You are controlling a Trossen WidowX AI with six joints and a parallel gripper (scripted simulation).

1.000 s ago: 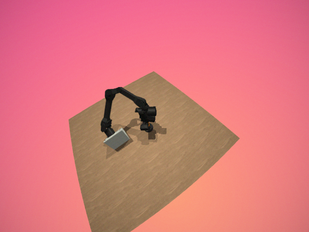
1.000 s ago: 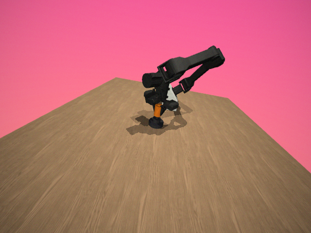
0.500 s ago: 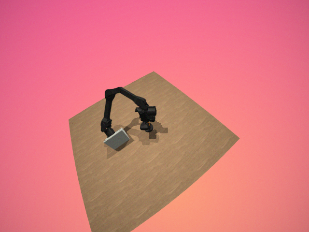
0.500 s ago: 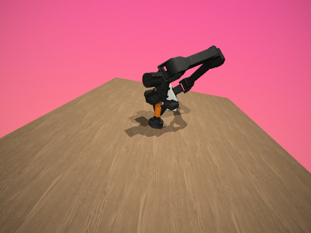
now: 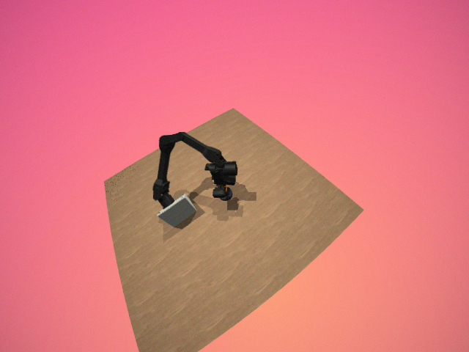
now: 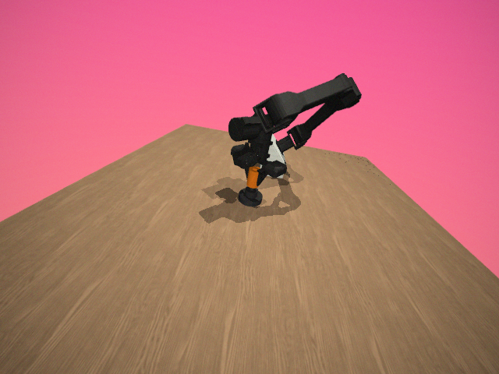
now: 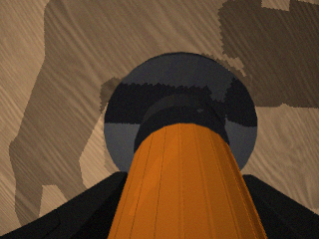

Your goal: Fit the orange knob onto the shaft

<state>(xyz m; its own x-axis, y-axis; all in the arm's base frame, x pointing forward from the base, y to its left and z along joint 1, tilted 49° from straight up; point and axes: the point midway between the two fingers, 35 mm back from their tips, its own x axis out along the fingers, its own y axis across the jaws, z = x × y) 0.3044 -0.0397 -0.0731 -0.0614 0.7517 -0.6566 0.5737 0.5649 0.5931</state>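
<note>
Now: gripper tip 2 cm below the orange knob. Also, from my gripper tip: dark round pedestal: 4 cm below.
</note>
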